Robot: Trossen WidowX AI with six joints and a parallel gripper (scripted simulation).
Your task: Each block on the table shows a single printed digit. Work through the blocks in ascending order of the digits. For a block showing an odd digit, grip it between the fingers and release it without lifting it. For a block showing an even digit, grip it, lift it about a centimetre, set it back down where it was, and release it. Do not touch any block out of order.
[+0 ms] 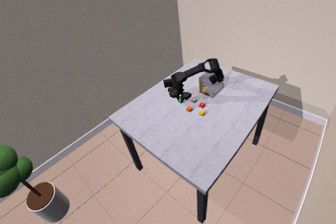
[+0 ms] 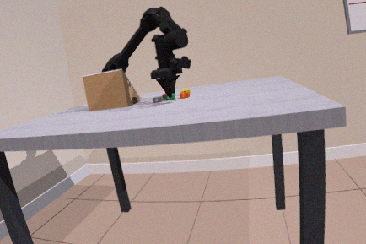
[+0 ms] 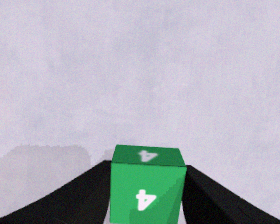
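The green block is 1 cm behind my gripper tip. From my gripper tip the other things lie so: orange block 10 cm to the left, 2 cm ahead, 1 cm below; grey block 8 cm behind, 7 cm to the left, 1 cm below; red block 15 cm to the left, 7 cm behind, 1 cm below.
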